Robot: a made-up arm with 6 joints. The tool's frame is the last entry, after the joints.
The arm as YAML. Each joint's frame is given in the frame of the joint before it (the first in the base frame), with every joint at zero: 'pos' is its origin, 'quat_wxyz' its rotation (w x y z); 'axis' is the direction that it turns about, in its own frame. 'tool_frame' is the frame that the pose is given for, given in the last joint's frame.
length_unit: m
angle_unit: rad
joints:
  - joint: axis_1
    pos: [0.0, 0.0, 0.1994]
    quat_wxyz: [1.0, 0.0, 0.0, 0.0]
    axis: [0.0, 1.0, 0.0]
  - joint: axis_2
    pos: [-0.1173, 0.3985, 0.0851]
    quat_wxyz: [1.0, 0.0, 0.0, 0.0]
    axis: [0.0, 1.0, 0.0]
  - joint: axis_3
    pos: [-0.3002, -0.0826, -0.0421]
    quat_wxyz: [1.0, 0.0, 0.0, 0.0]
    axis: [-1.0, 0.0, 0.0]
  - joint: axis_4
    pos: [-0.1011, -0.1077, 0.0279]
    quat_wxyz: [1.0, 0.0, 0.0, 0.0]
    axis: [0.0, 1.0, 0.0]
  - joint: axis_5
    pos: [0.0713, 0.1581, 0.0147]
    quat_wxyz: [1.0, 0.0, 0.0, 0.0]
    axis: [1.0, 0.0, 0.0]
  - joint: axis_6
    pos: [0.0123, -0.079, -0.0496]
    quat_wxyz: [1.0, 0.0, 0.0, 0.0]
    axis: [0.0, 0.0, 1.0]
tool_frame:
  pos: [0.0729, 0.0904, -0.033]
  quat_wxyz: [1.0, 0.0, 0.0, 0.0]
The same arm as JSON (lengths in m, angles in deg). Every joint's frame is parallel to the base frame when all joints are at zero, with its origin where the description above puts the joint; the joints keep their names.
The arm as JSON. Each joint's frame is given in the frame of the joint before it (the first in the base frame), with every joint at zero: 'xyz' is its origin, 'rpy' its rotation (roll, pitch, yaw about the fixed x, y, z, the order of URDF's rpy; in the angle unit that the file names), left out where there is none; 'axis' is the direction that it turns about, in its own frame. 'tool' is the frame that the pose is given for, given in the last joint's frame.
{"units": {"length": "m", "angle": "deg"}, "joints": [{"name": "axis_1", "type": "revolute", "origin": {"xyz": [0.0, 0.0, 0.1994]}, "axis": "+y"}, {"name": "axis_2", "type": "revolute", "origin": {"xyz": [-0.1173, 0.3985, 0.0851]}, "axis": "+y"}, {"name": "axis_3", "type": "revolute", "origin": {"xyz": [-0.3002, -0.0826, -0.0421]}, "axis": "-x"}, {"name": "axis_4", "type": "revolute", "origin": {"xyz": [-0.1011, -0.1077, 0.0279]}, "axis": "+y"}, {"name": "axis_5", "type": "revolute", "origin": {"xyz": [0.0713, 0.1581, 0.0147]}, "axis": "+x"}, {"name": "axis_6", "type": "revolute", "origin": {"xyz": [0.0123, -0.079, -0.0496]}, "axis": "+z"}], "tool": {"origin": {"xyz": [0.0729, 0.0904, -0.033]}}}
